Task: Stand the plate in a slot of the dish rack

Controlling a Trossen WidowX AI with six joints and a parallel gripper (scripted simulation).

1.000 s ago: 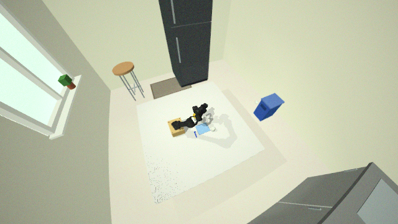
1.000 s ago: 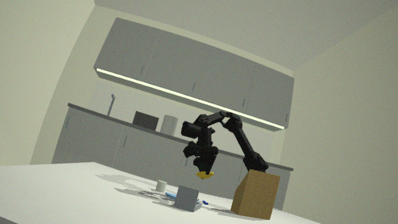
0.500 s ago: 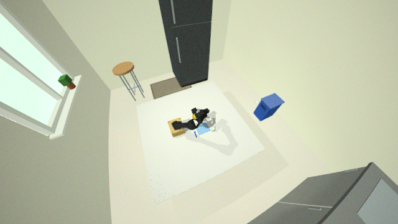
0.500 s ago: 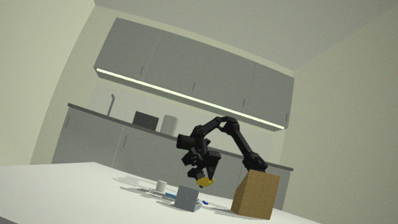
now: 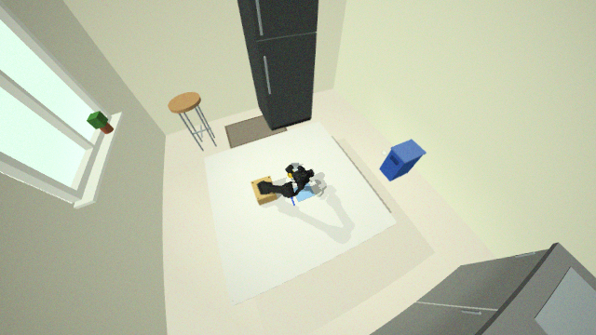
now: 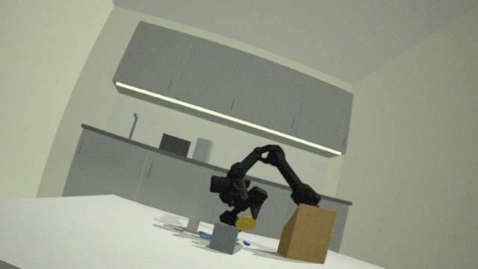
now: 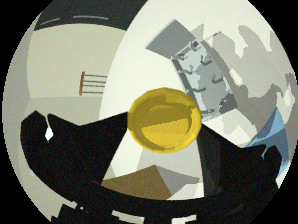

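Now: gripper tip 6 cm short of the grey dish rack, 6 cm above it and 3 cm to the right of it. From my gripper tip the other things lie so: small white cup 25 cm to the right, 11 cm ahead, 6 cm below; then yellow plate 1 cm to the right, 1 cm above; then blue utensil 18 cm to the right, 9 cm behind, 8 cm below.
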